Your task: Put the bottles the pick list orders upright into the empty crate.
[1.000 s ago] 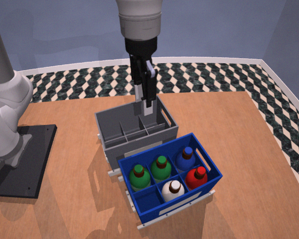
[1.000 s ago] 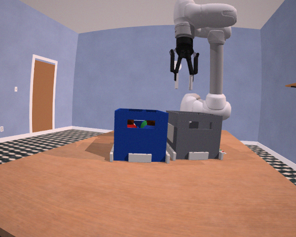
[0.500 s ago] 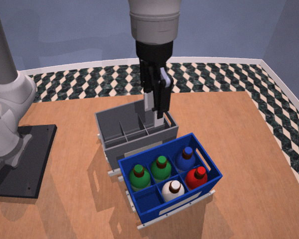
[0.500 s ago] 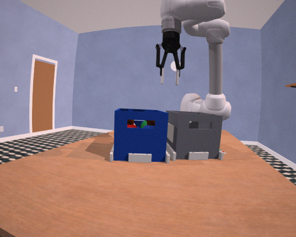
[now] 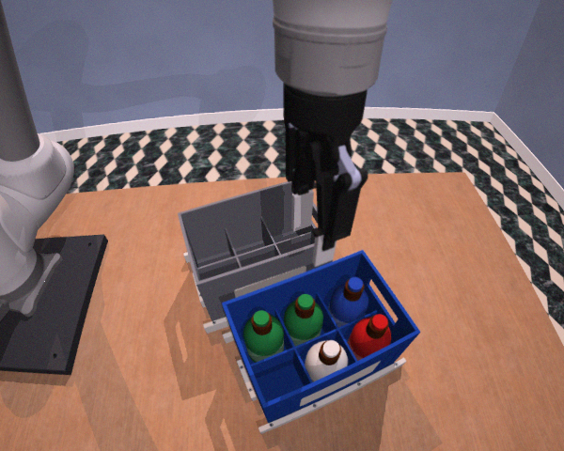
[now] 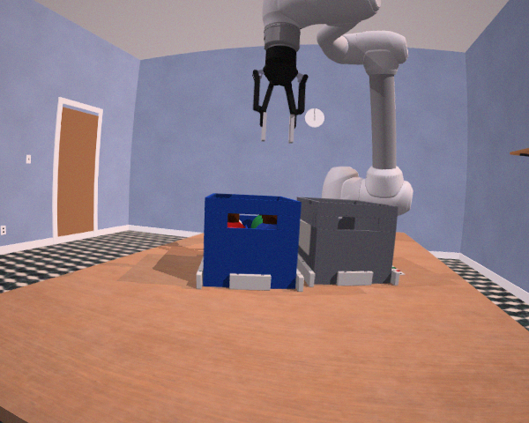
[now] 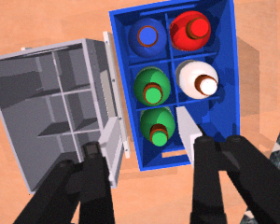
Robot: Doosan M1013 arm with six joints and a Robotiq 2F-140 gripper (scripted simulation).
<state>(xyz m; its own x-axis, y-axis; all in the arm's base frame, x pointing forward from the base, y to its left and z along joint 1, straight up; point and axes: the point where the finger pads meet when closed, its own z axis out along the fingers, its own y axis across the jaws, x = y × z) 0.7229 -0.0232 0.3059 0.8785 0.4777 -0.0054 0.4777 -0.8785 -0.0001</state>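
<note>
The red bottle lies 130 mm ahead of my hand, 40 mm to the right of it and 250 mm below it. Round my hand: blue crate: 30 mm ahead, 50 mm to the right, 250 mm below; then green bottle: 10 mm to the right, 250 mm below; then blue bottle: 90 mm ahead, 30 mm to the left, 250 mm below.
</note>
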